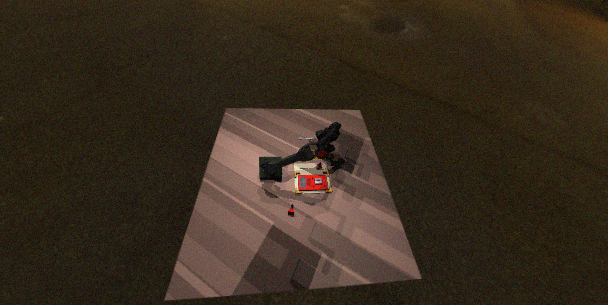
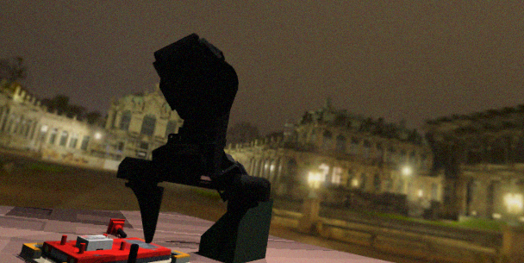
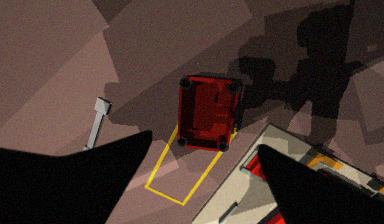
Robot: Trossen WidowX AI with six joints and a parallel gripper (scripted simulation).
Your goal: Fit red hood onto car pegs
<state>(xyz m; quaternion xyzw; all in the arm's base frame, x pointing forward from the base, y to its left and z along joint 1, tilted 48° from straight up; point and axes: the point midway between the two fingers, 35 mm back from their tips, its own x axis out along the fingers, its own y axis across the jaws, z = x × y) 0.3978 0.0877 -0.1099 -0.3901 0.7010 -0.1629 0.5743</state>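
Right now my gripper tip is 80 mm above the red hood. Round my gripper tip: small grey tool 150 mm to the left, 110 mm behind, 80 mm below; then grey engine block 240 mm to the right, 60 mm below, 60 mm behind.
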